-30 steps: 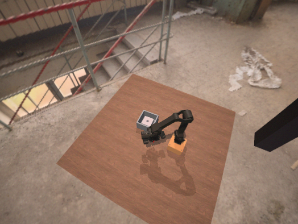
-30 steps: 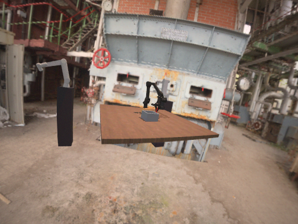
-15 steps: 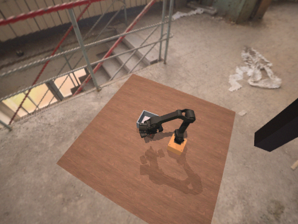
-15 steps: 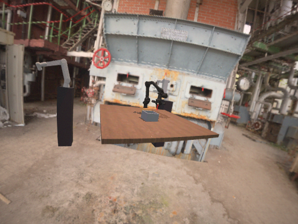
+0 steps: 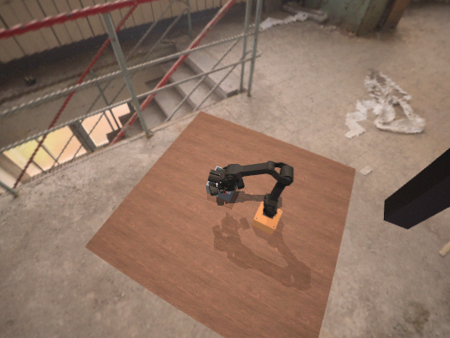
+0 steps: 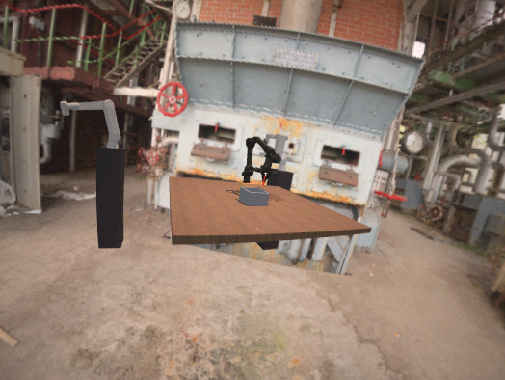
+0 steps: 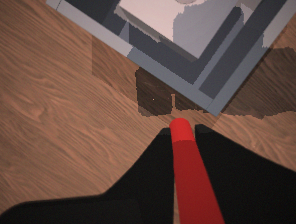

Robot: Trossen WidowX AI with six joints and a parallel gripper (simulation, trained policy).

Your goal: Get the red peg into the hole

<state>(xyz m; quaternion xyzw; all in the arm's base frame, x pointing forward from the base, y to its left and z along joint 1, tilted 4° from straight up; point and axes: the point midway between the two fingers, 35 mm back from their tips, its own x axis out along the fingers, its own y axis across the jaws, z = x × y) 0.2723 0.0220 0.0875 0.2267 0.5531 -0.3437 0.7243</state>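
The plate is 6 cm ahead of my gripper tip, 9 cm to the right of it and 11 cm below it. Also, from my gripper tip: grey box (6 cm ahead, 9 cm to the right, 13 cm below); red peg (1 cm behind, 1 cm to the left, 1 cm above).
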